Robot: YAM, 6 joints.
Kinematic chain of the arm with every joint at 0, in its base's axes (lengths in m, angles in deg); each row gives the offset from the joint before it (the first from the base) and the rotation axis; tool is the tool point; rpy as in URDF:
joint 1: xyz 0 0 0.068 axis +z
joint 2: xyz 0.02 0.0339 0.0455 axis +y
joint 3: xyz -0.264 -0.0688 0 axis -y
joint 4: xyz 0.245 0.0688 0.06 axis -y
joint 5: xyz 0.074 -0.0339 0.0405 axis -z
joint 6: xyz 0.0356 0 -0.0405 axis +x
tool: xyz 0 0 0 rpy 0 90 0
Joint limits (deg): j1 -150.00..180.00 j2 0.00..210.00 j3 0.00..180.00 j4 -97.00..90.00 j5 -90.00..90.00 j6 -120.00..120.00
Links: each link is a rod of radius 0.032 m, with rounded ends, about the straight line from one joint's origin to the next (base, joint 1, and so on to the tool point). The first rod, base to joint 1, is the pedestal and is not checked.
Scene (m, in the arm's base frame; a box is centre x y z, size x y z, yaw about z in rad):
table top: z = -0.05
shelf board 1: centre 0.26 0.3 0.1 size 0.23 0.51 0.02 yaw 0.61
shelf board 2: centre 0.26 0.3 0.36 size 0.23 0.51 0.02 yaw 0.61
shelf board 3: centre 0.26 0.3 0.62 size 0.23 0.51 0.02 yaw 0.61
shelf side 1: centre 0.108 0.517 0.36 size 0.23 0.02 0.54 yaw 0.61
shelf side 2: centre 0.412 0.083 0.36 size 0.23 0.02 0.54 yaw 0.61
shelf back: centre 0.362 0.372 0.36 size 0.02 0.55 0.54 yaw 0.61
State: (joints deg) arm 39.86 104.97 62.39 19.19 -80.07 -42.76
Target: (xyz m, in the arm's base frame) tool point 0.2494 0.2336 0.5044
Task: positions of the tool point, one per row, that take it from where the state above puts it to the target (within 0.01 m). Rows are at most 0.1 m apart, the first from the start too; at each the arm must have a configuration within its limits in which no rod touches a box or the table.
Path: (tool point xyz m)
1: 0.2250 0.2445 0.2322
2: 0.1796 0.2141 0.2377
3: 0.1371 0.1825 0.2318
4: 0.0990 0.1518 0.2151
5: 0.1206 0.1658 0.2865
6: 0.1316 0.1682 0.3609
7: 0.1306 0.1596 0.4347
8: 0.1173 0.1413 0.5044
9: 0.1592 0.1719 0.5132
10: 0.2037 0.2030 0.5133
11: 0.2494 0.2336 0.5044

